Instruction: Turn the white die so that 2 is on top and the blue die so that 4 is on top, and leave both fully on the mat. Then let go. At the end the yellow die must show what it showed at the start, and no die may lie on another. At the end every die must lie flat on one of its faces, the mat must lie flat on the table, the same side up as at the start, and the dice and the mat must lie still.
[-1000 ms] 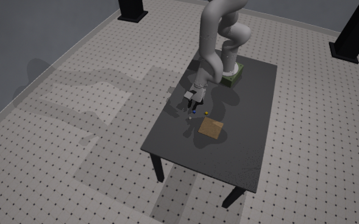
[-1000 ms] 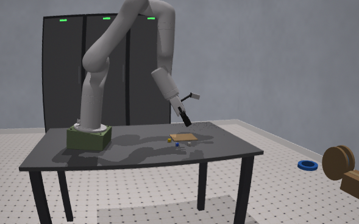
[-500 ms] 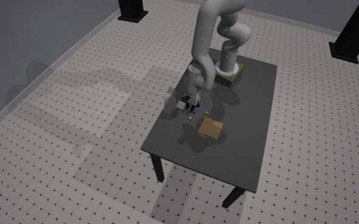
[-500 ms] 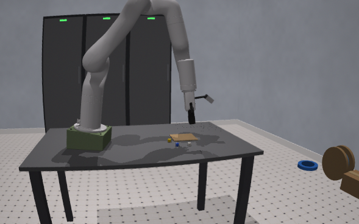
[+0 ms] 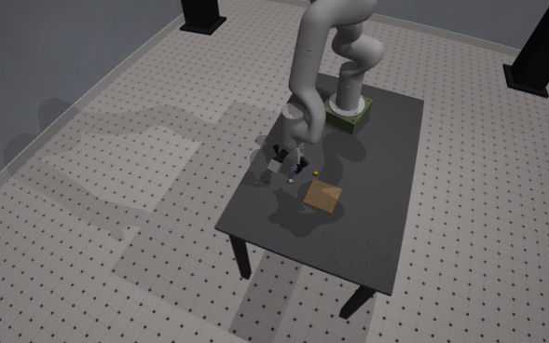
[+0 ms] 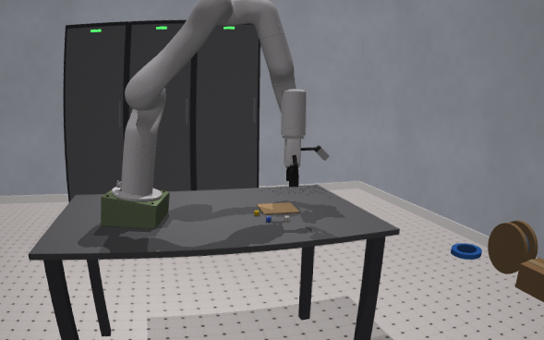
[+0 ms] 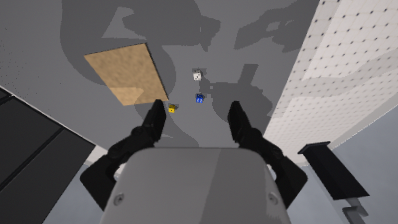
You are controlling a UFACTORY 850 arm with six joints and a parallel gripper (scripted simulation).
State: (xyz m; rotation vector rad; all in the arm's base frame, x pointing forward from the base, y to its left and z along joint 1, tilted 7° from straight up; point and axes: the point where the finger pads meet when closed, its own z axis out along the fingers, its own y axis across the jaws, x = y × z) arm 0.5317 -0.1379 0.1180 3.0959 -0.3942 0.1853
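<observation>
Now: hand 140 mm above the white die and 10 mm past it. The rest, counted from my hand: blue die 140 mm below, 80 mm behind, 10 mm to the left; yellow die 140 mm below, 100 mm to the left, 100 mm behind; tan mat 160 mm to the left, 140 mm below, 10 mm ahead.
</observation>
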